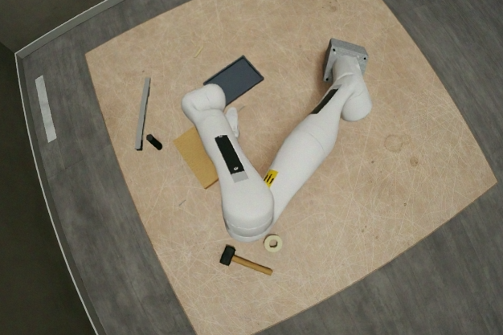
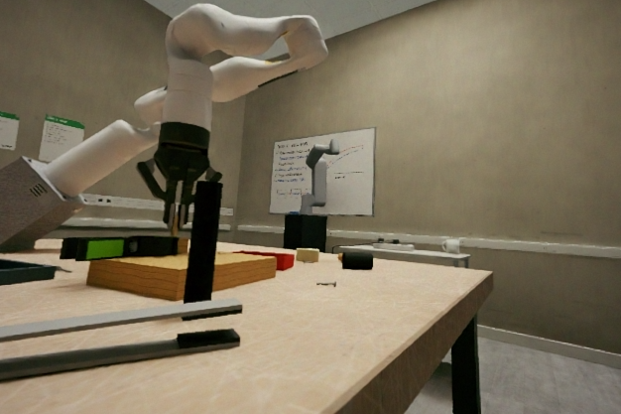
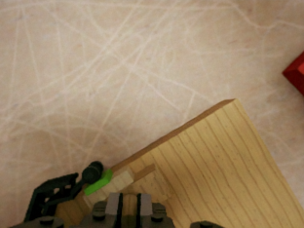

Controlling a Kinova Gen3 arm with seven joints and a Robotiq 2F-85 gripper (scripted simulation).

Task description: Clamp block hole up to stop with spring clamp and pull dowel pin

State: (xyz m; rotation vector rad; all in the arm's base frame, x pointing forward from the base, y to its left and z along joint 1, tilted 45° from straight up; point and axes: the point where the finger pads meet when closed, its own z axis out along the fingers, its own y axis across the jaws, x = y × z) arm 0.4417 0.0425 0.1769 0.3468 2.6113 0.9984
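Now: the dowel pin 2 cm below my hand. From my hand the other things lie so: wooden bench board (7 cm below, 5 cm ahead, 2 cm to the left); small wooden block (5 cm below); red block (19 cm to the left, 8 cm below, 5 cm behind).
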